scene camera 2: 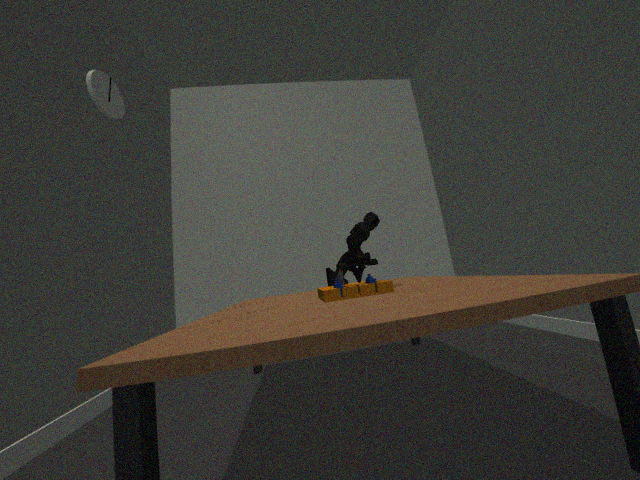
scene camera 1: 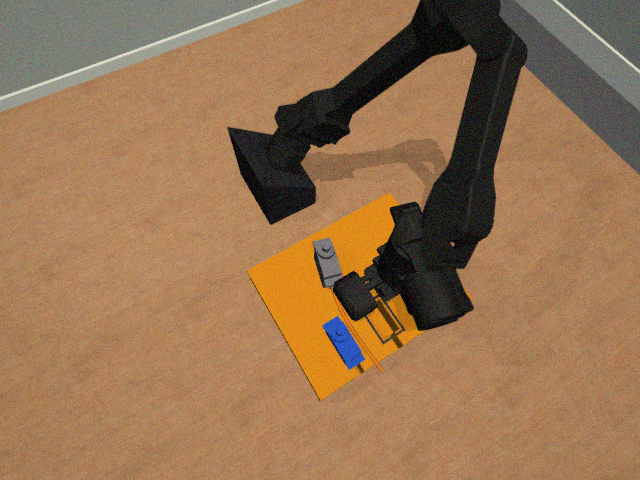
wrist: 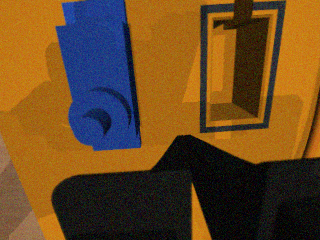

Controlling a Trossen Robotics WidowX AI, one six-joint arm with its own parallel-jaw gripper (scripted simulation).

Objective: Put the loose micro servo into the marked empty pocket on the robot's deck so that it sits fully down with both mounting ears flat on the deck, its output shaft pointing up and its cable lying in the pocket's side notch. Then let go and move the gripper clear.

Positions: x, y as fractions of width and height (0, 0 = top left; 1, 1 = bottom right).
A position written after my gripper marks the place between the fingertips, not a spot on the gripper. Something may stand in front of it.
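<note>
My gripper (scene camera 1: 0.60, 0.60) (wrist: 0.57, 0.59) is shut, and it's holding nothing. There's a grey micro servo (scene camera 1: 0.51, 0.54) that I can see, and an orange deck (scene camera 1: 0.45, 0.59) (wrist: 0.13, 0.68) too.
</note>
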